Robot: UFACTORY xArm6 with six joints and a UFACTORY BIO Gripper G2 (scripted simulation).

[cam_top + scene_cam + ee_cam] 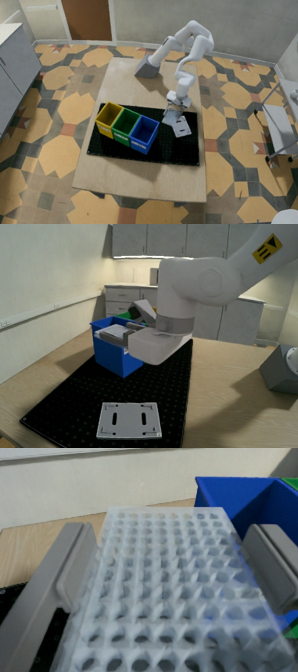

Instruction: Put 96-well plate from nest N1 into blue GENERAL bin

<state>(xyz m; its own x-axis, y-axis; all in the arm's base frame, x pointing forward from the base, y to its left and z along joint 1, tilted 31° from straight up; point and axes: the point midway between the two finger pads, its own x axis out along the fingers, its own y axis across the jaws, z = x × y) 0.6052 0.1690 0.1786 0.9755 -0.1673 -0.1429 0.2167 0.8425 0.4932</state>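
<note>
My hand is 12 cm short of the blue general bin, 15 cm to the left of it and 13 cm above it. From my hand the other things lie so: green bin: 9 cm ahead, 28 cm to the right, 13 cm below; grey plate nest N1: 7 cm behind, 9 cm to the left, 22 cm below; clear 96-well plate: 1 cm below.
</note>
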